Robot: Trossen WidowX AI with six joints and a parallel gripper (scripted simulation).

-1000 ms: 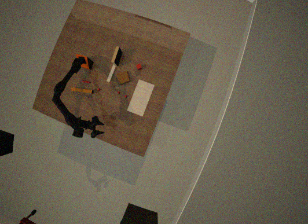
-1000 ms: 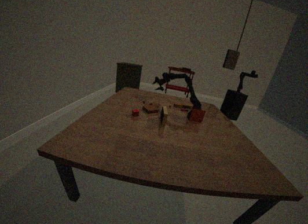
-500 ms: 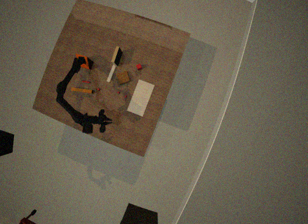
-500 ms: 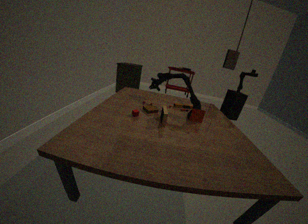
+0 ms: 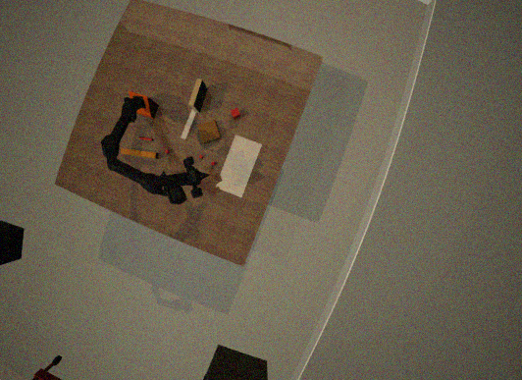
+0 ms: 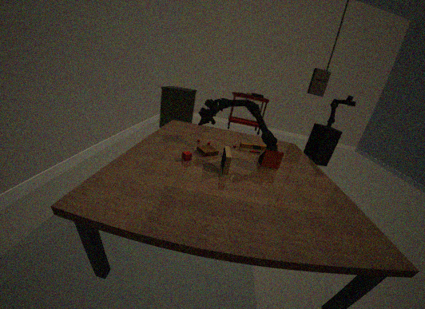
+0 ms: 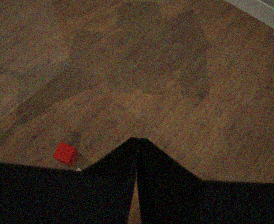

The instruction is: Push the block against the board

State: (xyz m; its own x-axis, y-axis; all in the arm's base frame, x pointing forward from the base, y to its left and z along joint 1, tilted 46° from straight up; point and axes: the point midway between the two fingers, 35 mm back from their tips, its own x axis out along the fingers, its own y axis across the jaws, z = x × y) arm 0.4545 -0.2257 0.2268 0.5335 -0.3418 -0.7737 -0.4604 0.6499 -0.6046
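Now: gripper tip 410 mm to the right of the pale board, 170 mm past it and 60 mm above it. Round my gripper tip: orange stick 450 mm behind, 90 mm below, 40 mm to the left; then red cube 360 mm to the left, 90 mm below, 50 mm ahead; then brown square block 230 mm to the left, 100 mm below, 80 mm behind.
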